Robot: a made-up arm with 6 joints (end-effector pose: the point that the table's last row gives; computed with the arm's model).
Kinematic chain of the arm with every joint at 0, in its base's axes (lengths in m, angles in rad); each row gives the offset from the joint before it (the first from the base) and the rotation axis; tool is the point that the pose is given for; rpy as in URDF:
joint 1: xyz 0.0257 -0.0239 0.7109 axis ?
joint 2: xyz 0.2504 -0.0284 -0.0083 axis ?
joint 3: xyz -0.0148 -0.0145 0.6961 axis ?
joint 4: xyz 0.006 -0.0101 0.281 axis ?
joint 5: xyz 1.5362 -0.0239 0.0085 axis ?
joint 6: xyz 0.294 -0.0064 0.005 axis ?
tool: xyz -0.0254 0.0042 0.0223 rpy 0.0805 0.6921 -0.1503
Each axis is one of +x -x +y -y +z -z.
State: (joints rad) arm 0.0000 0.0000 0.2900 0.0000 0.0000 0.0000
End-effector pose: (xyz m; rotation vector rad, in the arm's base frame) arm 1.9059 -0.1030 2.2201 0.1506 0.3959 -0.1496
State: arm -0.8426 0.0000 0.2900 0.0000 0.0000 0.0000
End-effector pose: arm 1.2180 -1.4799 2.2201 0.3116 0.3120 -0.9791
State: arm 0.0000 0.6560 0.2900 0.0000 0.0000 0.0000
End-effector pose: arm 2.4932 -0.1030 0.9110 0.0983 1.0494 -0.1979
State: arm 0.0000 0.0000 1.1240 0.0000 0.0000 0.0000
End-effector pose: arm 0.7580 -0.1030 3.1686 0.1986 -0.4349 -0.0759
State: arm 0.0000 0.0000 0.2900 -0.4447 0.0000 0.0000
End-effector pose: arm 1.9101 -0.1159 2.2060 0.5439 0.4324 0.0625
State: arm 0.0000 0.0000 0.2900 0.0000 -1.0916 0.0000
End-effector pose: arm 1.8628 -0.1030 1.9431 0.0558 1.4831 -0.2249
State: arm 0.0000 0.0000 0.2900 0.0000 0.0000 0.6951
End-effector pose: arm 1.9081 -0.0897 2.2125 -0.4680 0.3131 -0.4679
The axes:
joint 1: +z
joint 2: +y
joint 3: -y
joint 4: -x
joint 5: -y
joint 6: -x

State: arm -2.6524 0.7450 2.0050 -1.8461 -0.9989 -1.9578
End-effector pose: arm -0.7347 -0.6215 2.9200 1.6682 -0.6522 0.6791
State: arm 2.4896 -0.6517 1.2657 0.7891 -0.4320 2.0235
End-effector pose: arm 0.8960 -0.5111 2.8520 -0.1357 -0.7232 -0.1865
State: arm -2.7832 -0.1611 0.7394 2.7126 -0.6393 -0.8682
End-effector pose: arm -0.8358 -0.2740 3.0369 0.5751 -0.4771 1.5198
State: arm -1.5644 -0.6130 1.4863 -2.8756 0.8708 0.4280
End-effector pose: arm -0.0777 1.0413 2.7012 0.8190 -1.0423 0.8058
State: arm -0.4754 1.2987 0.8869 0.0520 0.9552 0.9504
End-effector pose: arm 2.3752 -1.2901 0.7035 -0.6613 0.1780 -1.1011
